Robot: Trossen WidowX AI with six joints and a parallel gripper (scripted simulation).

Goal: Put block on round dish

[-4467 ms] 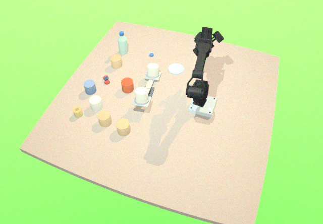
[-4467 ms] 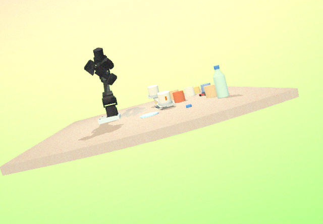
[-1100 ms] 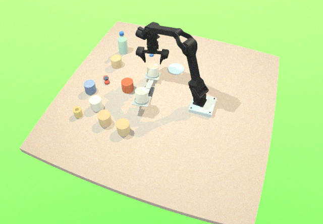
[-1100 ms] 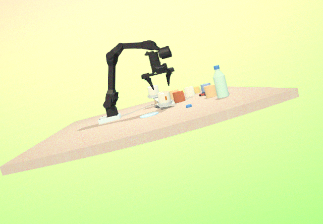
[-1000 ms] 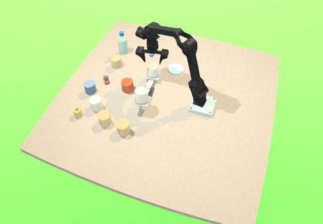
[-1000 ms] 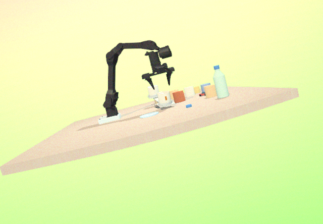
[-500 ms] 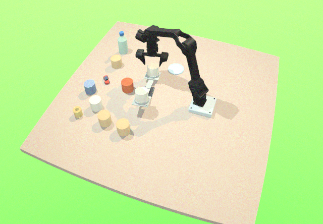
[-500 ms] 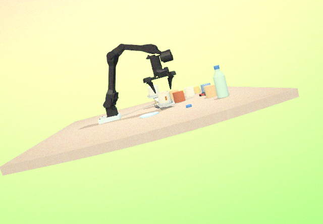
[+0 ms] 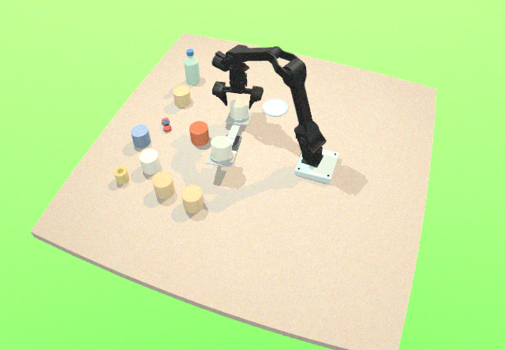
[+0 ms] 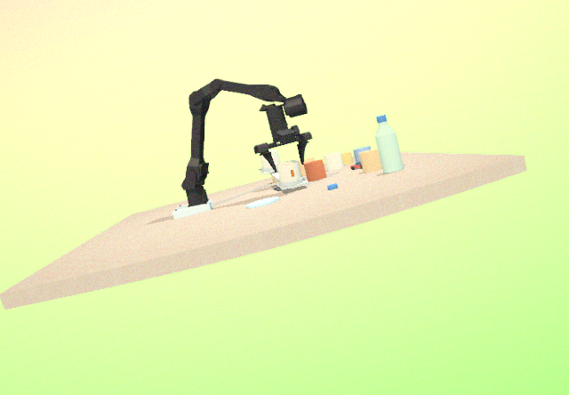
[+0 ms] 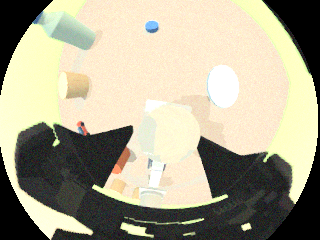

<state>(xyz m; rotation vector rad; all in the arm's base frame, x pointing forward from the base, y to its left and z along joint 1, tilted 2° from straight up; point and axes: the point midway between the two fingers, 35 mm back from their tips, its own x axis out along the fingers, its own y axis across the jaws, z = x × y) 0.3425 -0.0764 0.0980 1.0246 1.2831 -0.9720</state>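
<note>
The pale green block is 30 mm below my gripper tip. The rest, counted from my gripper tip: blue cap (180 mm to the right, 110 mm ahead, 70 mm below); then round dish (130 mm to the right, 100 mm behind, 70 mm below); then orange cylinder (180 mm to the left, 80 mm ahead, 40 mm below).
</note>
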